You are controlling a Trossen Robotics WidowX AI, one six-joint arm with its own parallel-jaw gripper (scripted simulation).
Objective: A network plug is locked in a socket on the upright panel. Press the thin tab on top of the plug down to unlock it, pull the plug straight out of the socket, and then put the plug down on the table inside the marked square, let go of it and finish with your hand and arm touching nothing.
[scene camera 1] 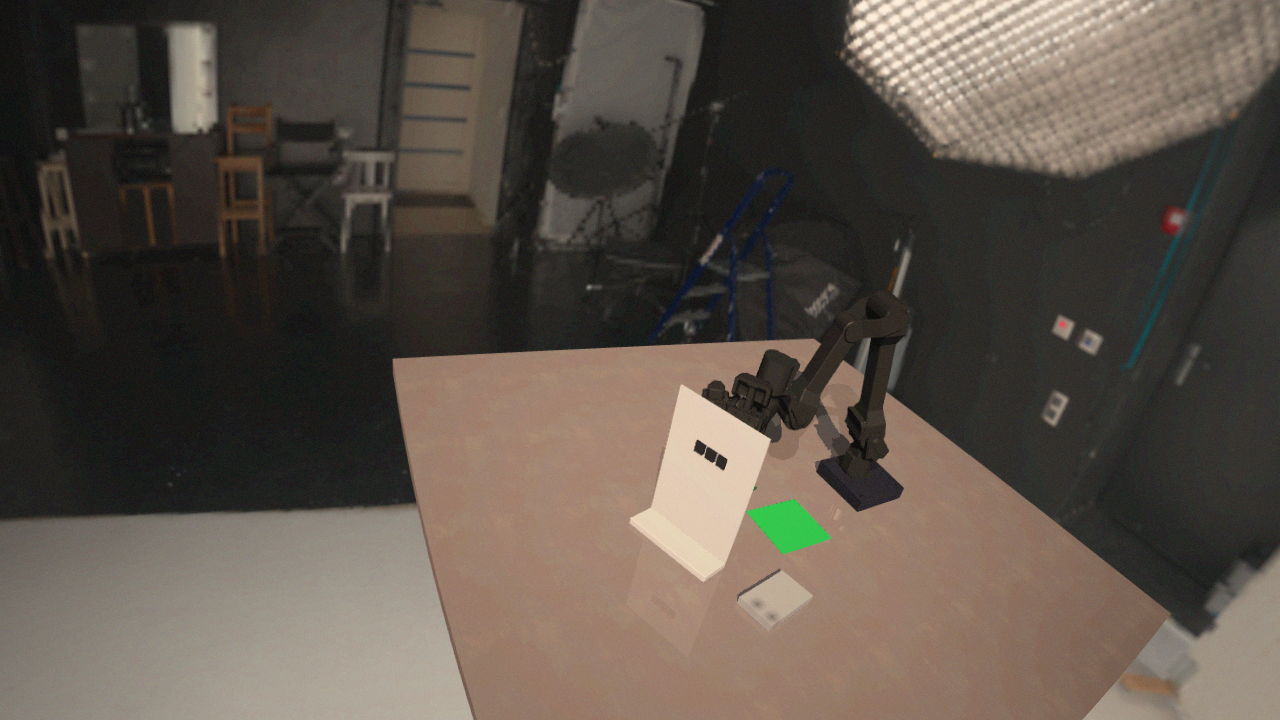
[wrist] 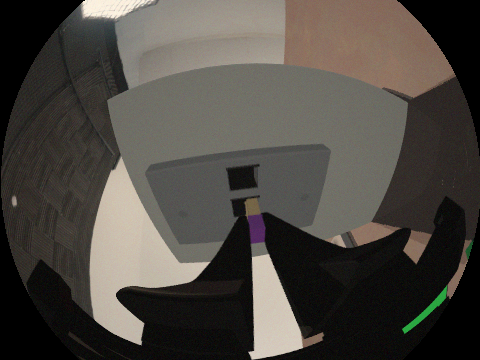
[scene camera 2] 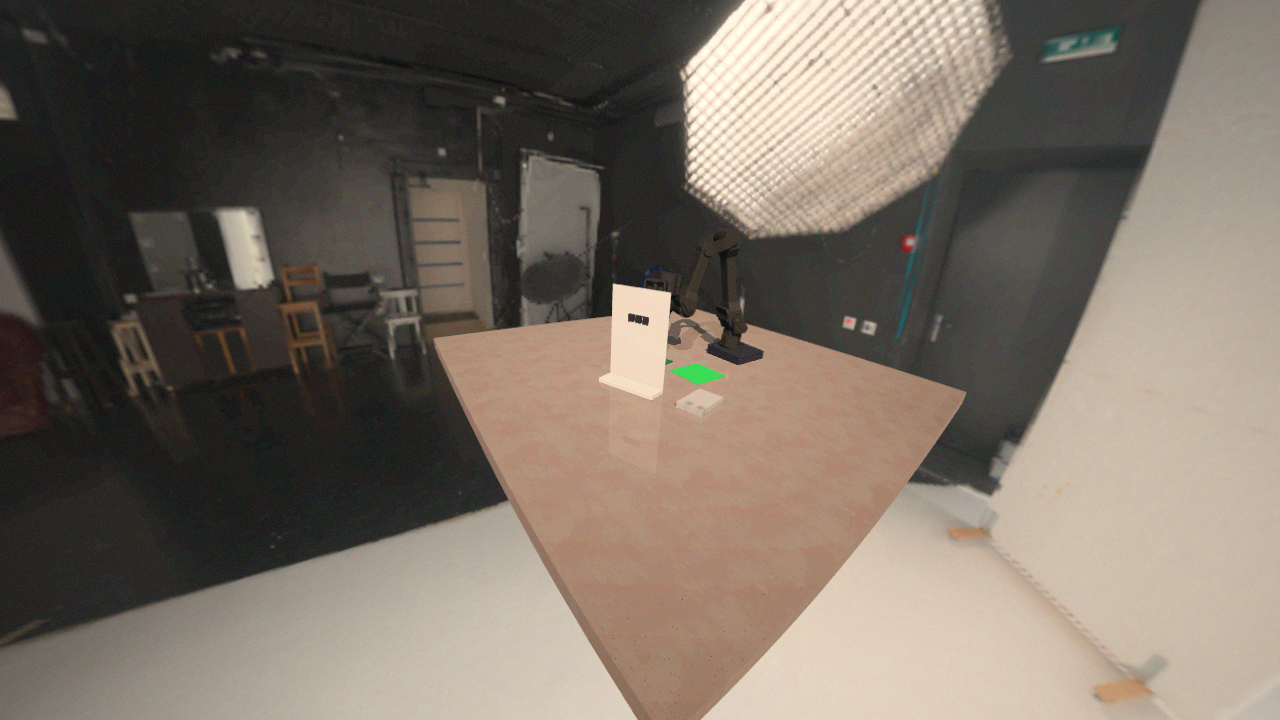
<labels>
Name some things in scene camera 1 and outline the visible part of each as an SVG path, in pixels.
My gripper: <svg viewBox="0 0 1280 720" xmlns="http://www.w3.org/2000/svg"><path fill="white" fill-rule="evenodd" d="M703 389L702 397L718 408L722 408L758 432L765 433L773 410L768 406L774 389L769 382L748 373L742 373L734 380L731 391L732 395L734 395L733 397L729 397L729 392L725 391L725 386L721 381L713 380L708 385L708 388Z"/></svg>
A flat grey box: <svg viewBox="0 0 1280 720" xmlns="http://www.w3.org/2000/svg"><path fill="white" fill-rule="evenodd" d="M785 571L776 573L768 580L741 595L737 601L737 604L757 620L761 626L766 628L767 631L771 631L777 625L783 623L788 617L791 617L795 612L805 607L813 598L813 595L808 590L805 590L793 578L790 578Z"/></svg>
</labels>
